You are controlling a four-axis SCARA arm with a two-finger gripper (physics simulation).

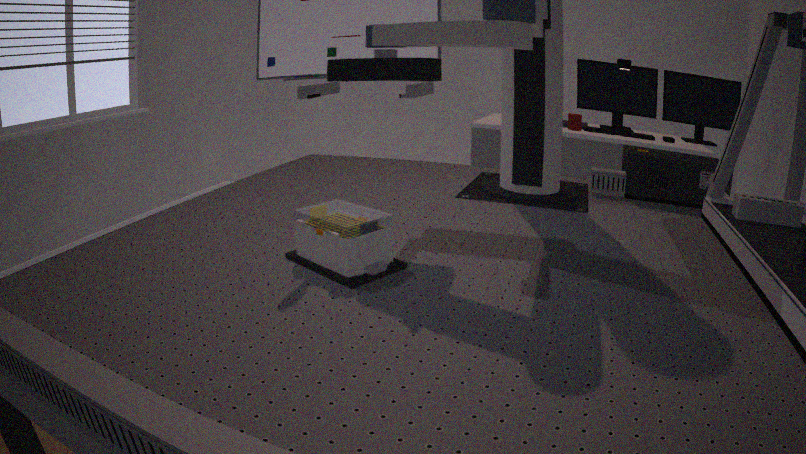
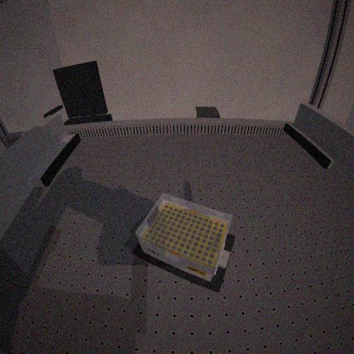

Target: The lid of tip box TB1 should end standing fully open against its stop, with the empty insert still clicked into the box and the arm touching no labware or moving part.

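Note:
Tip box TB1 is a whitish box standing upright on a dark base plate. Its translucent lid appears to lie closed over the top; it does not stand up. The yellow insert, with rows of empty round holes, shows through the lid and looks level in the box. Whether it is clicked in cannot be told. My gripper is open with its fingers wide apart, high above the deck and apart from the box.
The arm column stands behind and right of the box. A frame with a pale rail is at the far right. A slotted deck edge shows. A desk with two monitors stands behind. Arm shadows cross the perforated deck.

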